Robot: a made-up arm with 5 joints. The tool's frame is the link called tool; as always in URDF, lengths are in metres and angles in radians. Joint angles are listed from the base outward. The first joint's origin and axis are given. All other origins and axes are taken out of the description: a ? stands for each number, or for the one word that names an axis. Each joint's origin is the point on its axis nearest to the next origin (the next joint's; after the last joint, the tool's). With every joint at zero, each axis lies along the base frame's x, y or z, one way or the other. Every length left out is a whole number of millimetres.
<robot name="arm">
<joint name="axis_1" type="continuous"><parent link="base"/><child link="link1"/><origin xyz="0 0 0.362" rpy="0 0 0"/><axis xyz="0 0 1"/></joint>
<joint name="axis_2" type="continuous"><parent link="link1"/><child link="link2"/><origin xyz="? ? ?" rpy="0 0 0"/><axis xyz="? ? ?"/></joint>
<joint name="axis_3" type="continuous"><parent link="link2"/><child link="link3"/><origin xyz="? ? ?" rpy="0 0 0"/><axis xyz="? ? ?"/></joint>
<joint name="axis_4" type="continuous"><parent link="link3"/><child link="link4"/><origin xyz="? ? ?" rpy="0 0 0"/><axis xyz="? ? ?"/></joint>
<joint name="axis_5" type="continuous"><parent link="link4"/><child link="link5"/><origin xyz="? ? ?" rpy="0 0 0"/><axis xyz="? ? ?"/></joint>
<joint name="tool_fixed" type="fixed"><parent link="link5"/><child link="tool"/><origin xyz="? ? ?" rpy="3.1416 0 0"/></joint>
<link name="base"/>
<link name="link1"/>
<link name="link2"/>
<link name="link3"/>
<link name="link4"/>
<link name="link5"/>
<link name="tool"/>
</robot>
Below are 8 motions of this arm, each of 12 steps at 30 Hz.
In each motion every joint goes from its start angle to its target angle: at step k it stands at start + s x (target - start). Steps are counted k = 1, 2, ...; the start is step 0. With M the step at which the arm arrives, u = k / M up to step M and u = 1 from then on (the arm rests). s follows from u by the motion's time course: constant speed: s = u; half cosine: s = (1 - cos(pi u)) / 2; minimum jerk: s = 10 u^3 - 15 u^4 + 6 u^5.
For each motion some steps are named. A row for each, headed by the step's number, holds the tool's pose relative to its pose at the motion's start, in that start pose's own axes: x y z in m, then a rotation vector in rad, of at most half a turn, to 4 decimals.
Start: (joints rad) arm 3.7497 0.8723 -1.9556 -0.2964 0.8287
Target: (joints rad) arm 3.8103 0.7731 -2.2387 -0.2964 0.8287
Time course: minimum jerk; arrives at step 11
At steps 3, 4, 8, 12:
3: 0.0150 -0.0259 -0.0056 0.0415 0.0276 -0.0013
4: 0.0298 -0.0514 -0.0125 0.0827 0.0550 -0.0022
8: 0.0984 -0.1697 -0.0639 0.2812 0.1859 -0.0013
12: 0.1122 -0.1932 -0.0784 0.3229 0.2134 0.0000

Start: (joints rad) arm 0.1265 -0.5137 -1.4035 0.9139 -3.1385
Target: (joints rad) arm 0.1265 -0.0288 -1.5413 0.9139 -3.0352
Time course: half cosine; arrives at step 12
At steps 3, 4, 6, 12:
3: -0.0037 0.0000 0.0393 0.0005 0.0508 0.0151
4: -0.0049 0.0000 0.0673 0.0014 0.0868 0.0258
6: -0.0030 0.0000 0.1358 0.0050 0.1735 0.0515
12: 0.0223 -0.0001 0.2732 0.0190 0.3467 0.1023

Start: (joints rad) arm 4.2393 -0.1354 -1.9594 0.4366 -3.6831
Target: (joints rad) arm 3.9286 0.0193 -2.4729 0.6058 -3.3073
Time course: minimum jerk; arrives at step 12
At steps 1, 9, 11, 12:
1: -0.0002 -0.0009 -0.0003 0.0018 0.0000 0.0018
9: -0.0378 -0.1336 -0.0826 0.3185 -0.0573 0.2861
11: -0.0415 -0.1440 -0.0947 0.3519 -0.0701 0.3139
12: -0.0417 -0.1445 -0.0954 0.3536 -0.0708 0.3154

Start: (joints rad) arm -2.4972 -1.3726 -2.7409 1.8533 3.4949
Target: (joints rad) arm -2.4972 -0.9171 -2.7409 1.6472 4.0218
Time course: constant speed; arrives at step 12
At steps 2, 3, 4, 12:
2: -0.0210 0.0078 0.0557 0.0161 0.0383 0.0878
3: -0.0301 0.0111 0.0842 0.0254 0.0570 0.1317
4: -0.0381 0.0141 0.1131 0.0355 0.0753 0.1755
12: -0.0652 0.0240 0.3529 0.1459 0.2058 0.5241

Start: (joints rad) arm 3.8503 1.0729 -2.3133 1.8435 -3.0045
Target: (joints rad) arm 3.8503 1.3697 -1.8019 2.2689 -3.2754
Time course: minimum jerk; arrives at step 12
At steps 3, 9, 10, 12:
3: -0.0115 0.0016 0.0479 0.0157 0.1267 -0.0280
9: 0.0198 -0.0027 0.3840 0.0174 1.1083 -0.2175
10: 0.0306 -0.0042 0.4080 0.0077 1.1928 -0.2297
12: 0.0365 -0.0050 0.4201 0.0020 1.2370 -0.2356

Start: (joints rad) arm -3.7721 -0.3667 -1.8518 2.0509 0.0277
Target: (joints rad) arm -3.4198 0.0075 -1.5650 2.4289 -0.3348
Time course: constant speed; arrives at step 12
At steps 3, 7, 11, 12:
3: 0.0447 -0.0335 0.0751 0.0079 -0.2597 -0.1784
7: 0.0775 -0.0888 0.1764 0.0191 -0.6076 -0.4117
11: 0.0810 -0.1485 0.2741 0.0298 -0.9617 -0.6261
12: 0.0777 -0.1632 0.2974 0.0322 -1.0516 -0.6748

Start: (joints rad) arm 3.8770 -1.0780 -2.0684 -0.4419 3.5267
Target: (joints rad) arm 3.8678 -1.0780 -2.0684 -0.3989 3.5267
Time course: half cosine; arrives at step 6
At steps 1, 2, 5, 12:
1: 0.0004 0.0002 0.0002 0.0008 0.0028 -0.0006
2: 0.0013 0.0006 0.0008 0.0031 0.0103 -0.0021
5: 0.0051 0.0023 0.0029 0.0118 0.0385 -0.0078
12: 0.0054 0.0025 0.0031 0.0126 0.0413 -0.0084

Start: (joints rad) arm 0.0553 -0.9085 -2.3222 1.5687 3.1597
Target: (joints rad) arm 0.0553 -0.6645 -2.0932 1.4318 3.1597
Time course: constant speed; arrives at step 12
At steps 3, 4, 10, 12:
3: -0.0119 0.0002 0.0738 0.0015 0.0840 0.0000
4: -0.0142 0.0003 0.0985 0.0020 0.1120 0.0000
10: -0.0102 0.0002 0.2469 0.0051 0.2800 0.0000
12: -0.0022 0.0000 0.2955 0.0061 0.3360 0.0000

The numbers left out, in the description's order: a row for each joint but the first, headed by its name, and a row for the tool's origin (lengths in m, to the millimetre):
axis_2: xyz 0 0 0, axis 0 1 0
axis_3: xyz 0.063 0 0.336, axis 0 1 0
axis_4: xyz 0.096 0 -0.424, axis 0 1 0
axis_5: xyz 0.074 0 -0.094, axis 0 0 -1
tool: xyz 0 0 0

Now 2 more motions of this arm.
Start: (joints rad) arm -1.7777 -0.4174 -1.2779 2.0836 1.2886
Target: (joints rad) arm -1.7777 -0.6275 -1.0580 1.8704 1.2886
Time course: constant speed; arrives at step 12
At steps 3, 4, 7, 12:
3: -0.0025 0.0086 0.0077 0.0488 0.0142 0.0000
4: -0.0033 0.0114 0.0104 0.0651 0.0189 0.0000
7: -0.0056 0.0194 0.0188 0.1140 0.0330 0.0000
12: -0.0093 0.0320 0.0338 0.1954 0.0566 0.0000

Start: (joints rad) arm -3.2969 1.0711 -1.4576 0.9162 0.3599
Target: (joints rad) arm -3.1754 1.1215 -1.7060 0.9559 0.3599
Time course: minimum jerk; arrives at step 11
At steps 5, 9, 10, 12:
5: 0.0115 -0.0382 -0.0329 0.0006 0.0700 -0.0444
9: 0.0180 -0.0903 -0.0762 0.0055 0.1593 -0.1044
10: 0.0180 -0.0941 -0.0792 0.0060 0.1656 -0.1087
12: 0.0180 -0.0947 -0.0798 0.0061 0.1666 -0.1095

